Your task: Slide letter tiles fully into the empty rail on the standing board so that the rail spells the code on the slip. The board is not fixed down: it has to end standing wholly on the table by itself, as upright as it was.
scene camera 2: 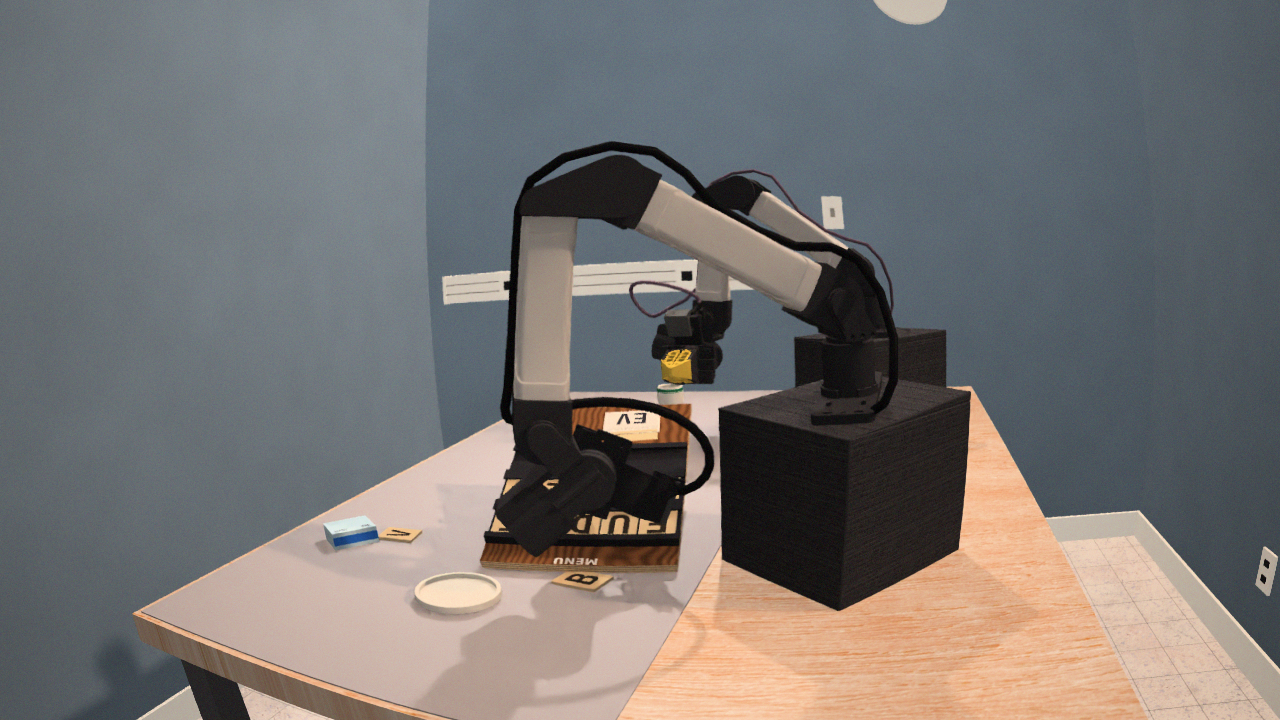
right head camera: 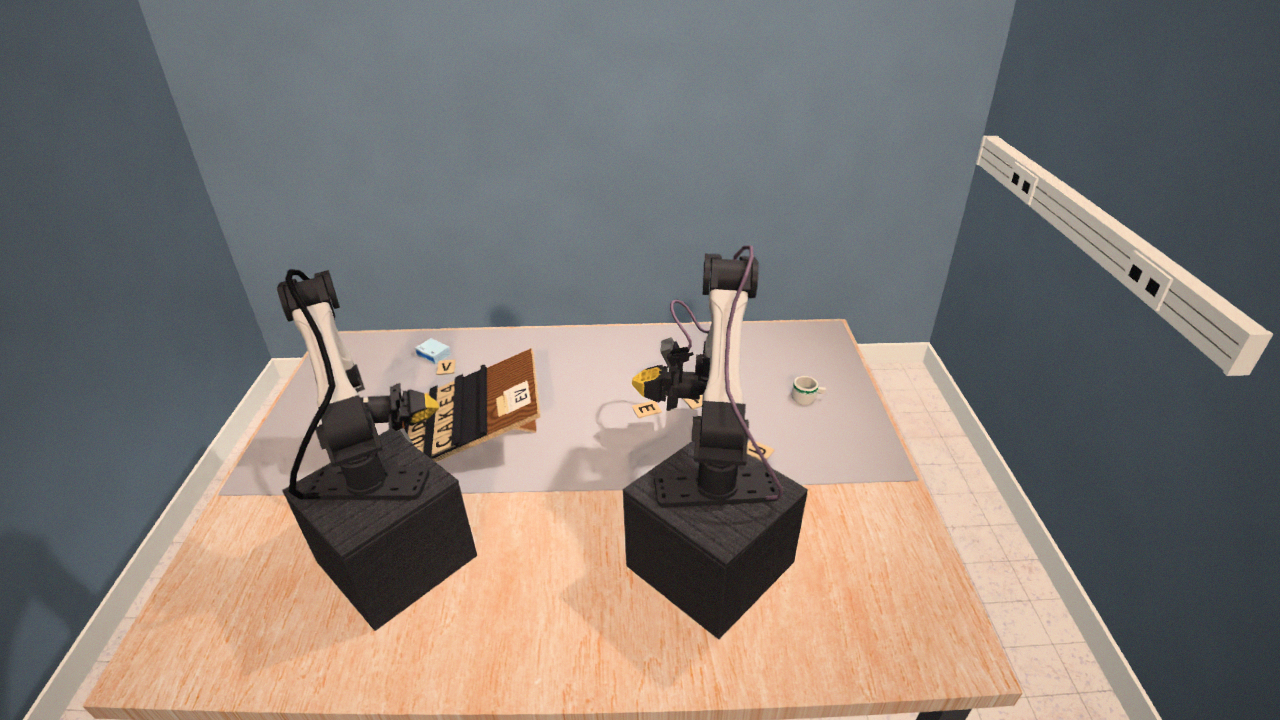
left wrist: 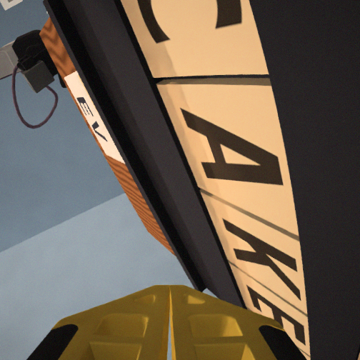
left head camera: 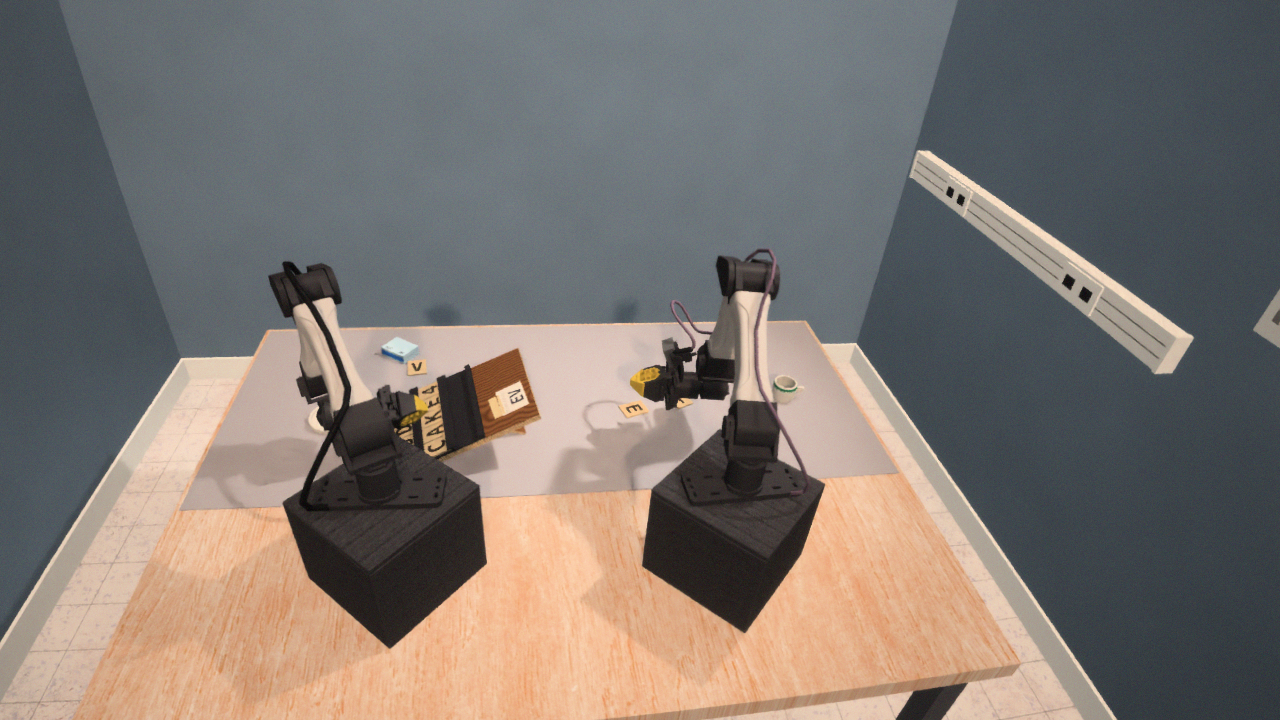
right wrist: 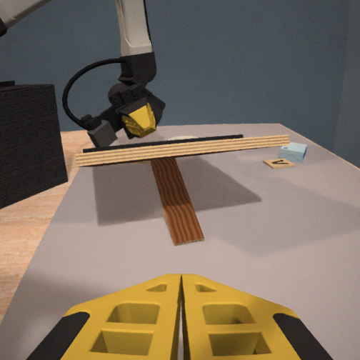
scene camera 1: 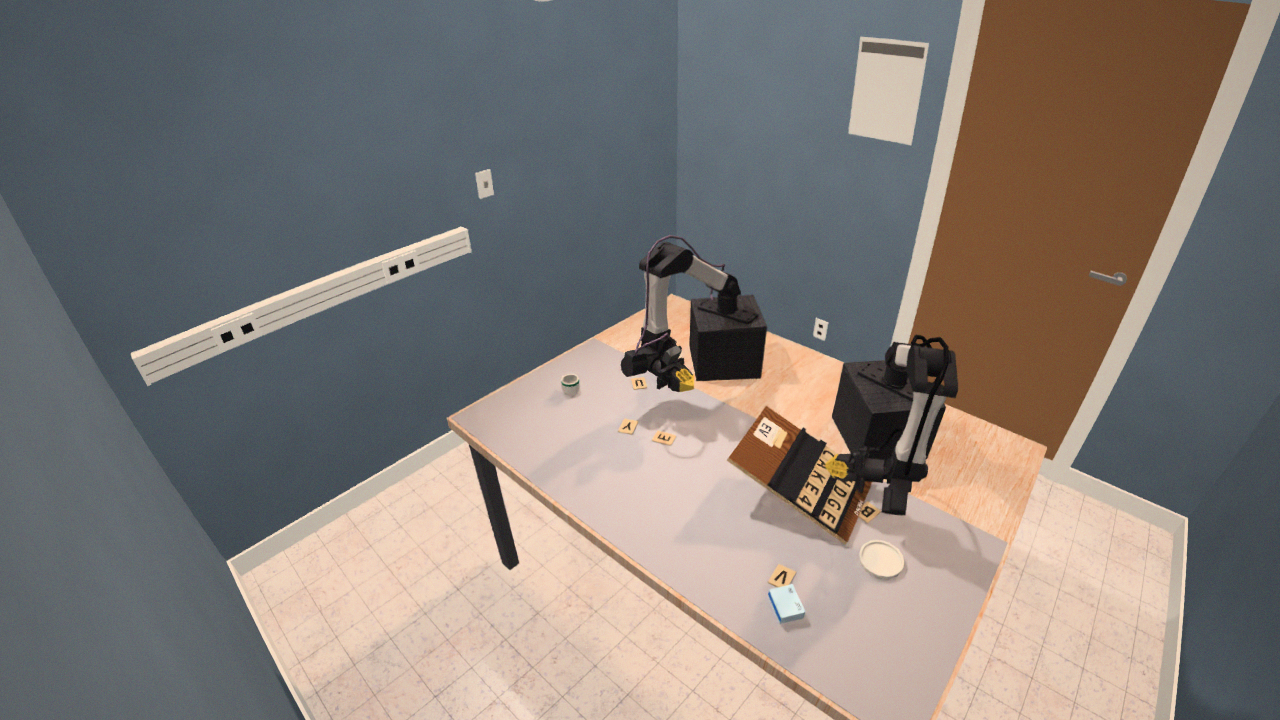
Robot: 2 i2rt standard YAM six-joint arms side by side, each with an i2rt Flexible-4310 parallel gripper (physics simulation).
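Places are measured from the left arm's base along level axes (x ahead, y left, z up), in millimetres.
Pixels of known places: left gripper, fingertip midpoint: (right head camera: 438, 406) (left head camera: 427, 408) (scene camera 1: 825, 464); right gripper, fingertip midpoint: (scene camera 2: 670, 371) (right head camera: 632, 381) (left head camera: 630, 381) (scene camera 1: 693, 387); left arm's base, origin of the base link: (scene camera 2: 850, 399) (right head camera: 368, 485) (left head camera: 381, 493) (scene camera 1: 893, 383); right arm's base, origin of the base link: (right head camera: 715, 489) (left head camera: 741, 486) (scene camera 1: 727, 312).
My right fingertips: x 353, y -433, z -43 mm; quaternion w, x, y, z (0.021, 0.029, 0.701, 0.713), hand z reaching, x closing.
Observation:
Ahead of a thing's pixels: the offset from my right fingertips to its top centre. "spot": to the spot under its first point.
The board (left head camera: 501, 371) (right head camera: 514, 367) (scene camera 1: 756, 447) (right wrist: 185, 152) leans back on a wooden strut. Its slip {19 mm back, 247 mm left, 18 mm down} (left head camera: 512, 399) (scene camera 1: 767, 430) (left wrist: 95, 117) reads EV; the rail {spot: 14 mm back, 359 mm left, 66 mm down} (left head camera: 458, 410) (scene camera 1: 794, 462) nearest the slip is empty. Other rails hold CAKE4 and FUDGE. My left gripper (right head camera: 435, 405) (scene camera 1: 832, 465) (left wrist: 169, 296) is shut and empty over the lettered rails; contact is unclear. My right gripper (left head camera: 633, 383) (scene camera 1: 691, 380) (right wrist: 180, 286) is shut and empty above the table. Loose tiles are V {251 mm ahead, 498 mm left, 148 mm down} (scene camera 1: 781, 575) (scene camera 2: 400, 534), E {90 mm ahead, 27 mm right, 148 mm down} (left head camera: 633, 409) (scene camera 1: 664, 437), Y {127 mm ahead, 140 mm right, 148 mm down} (scene camera 1: 627, 427), U {48 mm back, 272 mm right, 148 mm down} (scene camera 1: 638, 383) and B {60 mm back, 550 mm left, 148 mm down} (scene camera 1: 868, 512) (scene camera 2: 581, 580).
A light blue box {309 mm ahead, 548 mm left, 127 mm down} (left head camera: 399, 349) (scene camera 1: 786, 603) lies beside the V tile. A round cream dish {55 mm ahead, 648 mm left, 139 mm down} (scene camera 1: 881, 559) (scene camera 2: 458, 592) lies near the board's MENU end. A white cup {133 mm ahead, 411 mm right, 102 mm down} (right head camera: 805, 390) (scene camera 1: 570, 385) with a green band stands beyond the right gripper.

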